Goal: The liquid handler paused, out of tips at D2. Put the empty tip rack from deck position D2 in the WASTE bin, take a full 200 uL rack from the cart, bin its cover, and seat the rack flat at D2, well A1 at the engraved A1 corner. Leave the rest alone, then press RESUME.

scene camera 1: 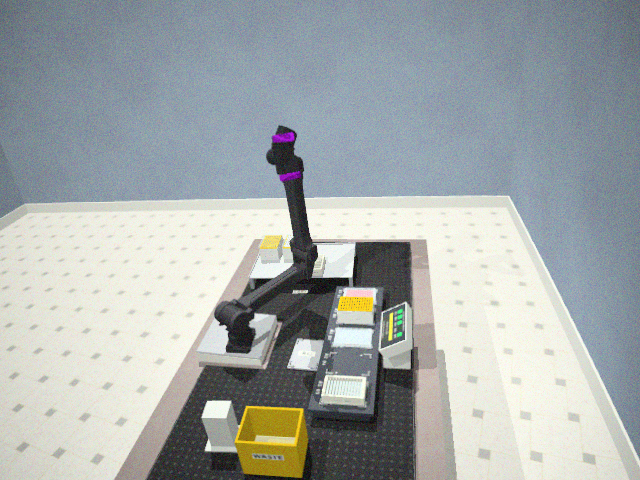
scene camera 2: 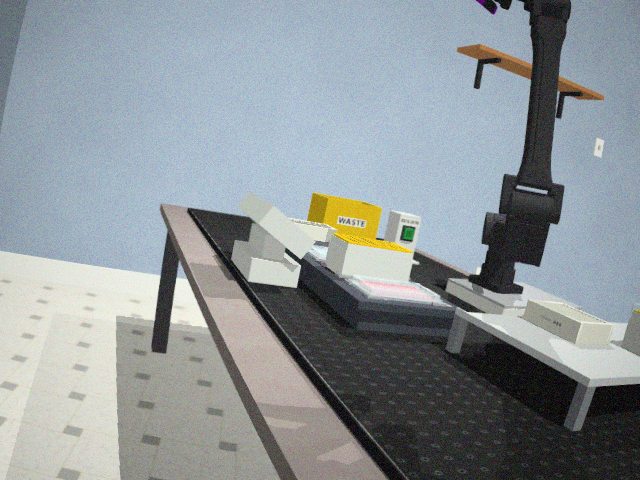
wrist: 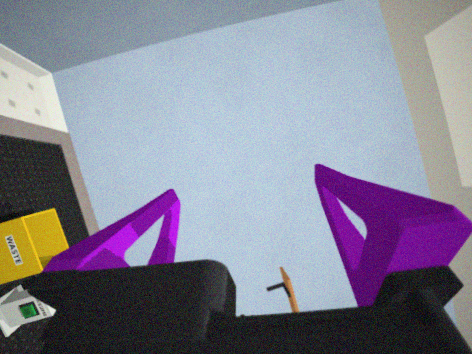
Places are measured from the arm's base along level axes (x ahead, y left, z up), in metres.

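Pixels of known places: gripper, between the fingertips: [scene camera 1: 294, 157] [wrist: 242, 184]; arm's base, origin of its link: [scene camera 1: 241, 341] [scene camera 2: 495, 287].
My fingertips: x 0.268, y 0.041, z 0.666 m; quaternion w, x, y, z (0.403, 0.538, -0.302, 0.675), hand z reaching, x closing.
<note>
Ahead of a thing's pixels: the offset from my fingertips to its middle. "*": to the spot under its first point.
My gripper [scene camera 1: 286, 157] [wrist: 242, 184] is open and empty, high above the bench, with its purple fingers wide apart; it is largely cut off at the top of scene camera 2. A tip rack with a yellow top @(dz -0.618, dx +0.149, dy +0.076 m) [scene camera 1: 355, 304] [scene camera 2: 369, 257] sits on the dark deck [scene camera 1: 348, 362] [scene camera 2: 356, 310], between the pink plate and the pale blue plate. Its A1 corner cannot be made out. The yellow WASTE bin @(dz -0.628, dx -0.062, dy -0.485 m) [scene camera 1: 271, 458] [scene camera 2: 343, 211] [wrist: 15, 250] has something pale inside. The white box with the green RESUME button [scene camera 2: 407, 233] [wrist: 28, 310] stands beside it.
The white cart @(dz -0.662, dx -0.094, dy +0.472 m) [scene camera 1: 337, 260] [scene camera 2: 542, 343] bears a yellow-topped rack @(dz -0.577, dx -0.255, dy +0.543 m) [scene camera 1: 270, 249], another partly hidden behind the arm, and a cream box @(dz -0.620, dx -0.042, dy +0.403 m) [scene camera 1: 318, 265] [scene camera 2: 567, 322]. A pink plate @(dz -0.641, dx +0.158, dy +0.199 m) [scene camera 1: 360, 293] [scene camera 2: 398, 290], pale blue plate @(dz -0.641, dx +0.139, dy -0.048 m) [scene camera 1: 353, 337], cream slotted tray @(dz -0.632, dx +0.121, dy -0.295 m) [scene camera 1: 344, 390] and tilted screen @(* dz -0.574, dx +0.284, dy -0.083 m) [scene camera 1: 395, 328] stand around the rack.
</note>
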